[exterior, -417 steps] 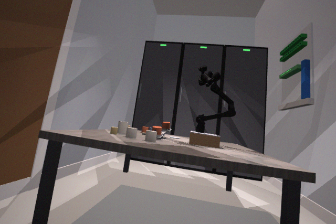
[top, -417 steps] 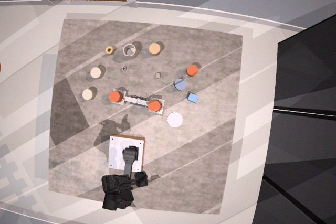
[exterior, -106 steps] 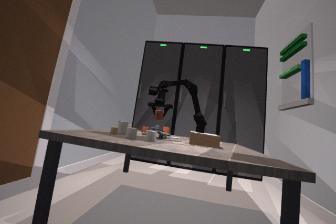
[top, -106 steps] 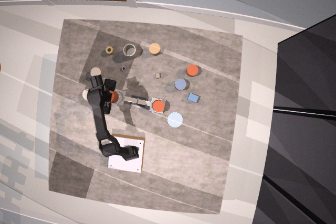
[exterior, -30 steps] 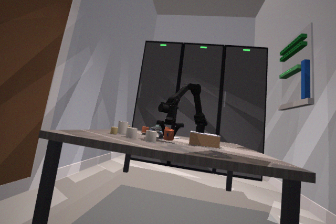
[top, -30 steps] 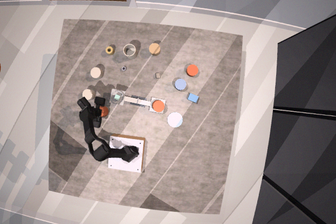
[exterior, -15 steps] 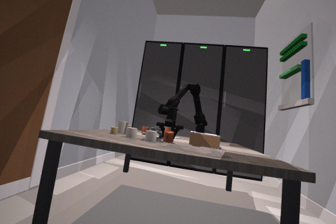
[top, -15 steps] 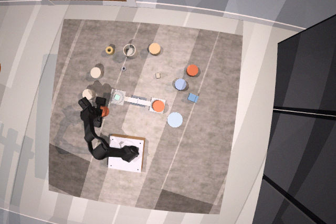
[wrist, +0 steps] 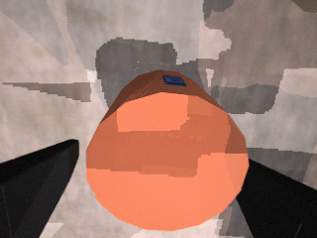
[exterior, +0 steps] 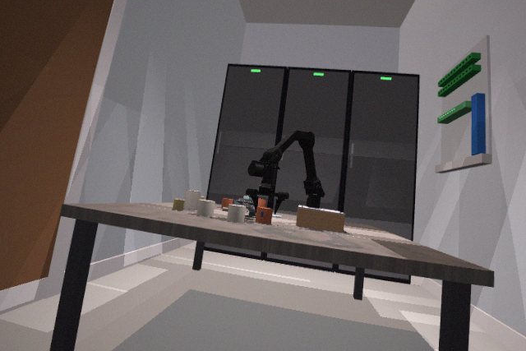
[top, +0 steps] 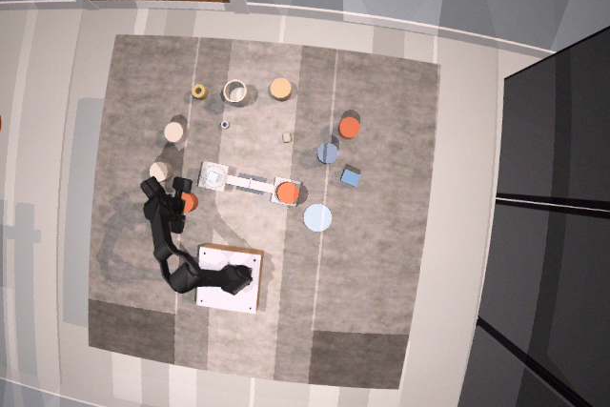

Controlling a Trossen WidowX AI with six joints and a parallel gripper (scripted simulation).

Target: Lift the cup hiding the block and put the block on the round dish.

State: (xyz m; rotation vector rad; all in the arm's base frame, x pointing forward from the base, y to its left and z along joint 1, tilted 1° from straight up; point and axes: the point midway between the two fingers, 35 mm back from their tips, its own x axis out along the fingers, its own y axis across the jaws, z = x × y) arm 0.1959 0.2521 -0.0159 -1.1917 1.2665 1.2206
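My gripper tip is now 40 mm short of the round pale blue dish, 470 mm to the left of it and 40 mm above it. From my gripper tip the other things lie so: balance beam: 120 mm ahead, 210 mm to the right; then tape ring: 410 mm ahead, 40 mm to the left, 20 mm below; then small nut: 310 mm ahead, 80 mm to the right, 30 mm below.
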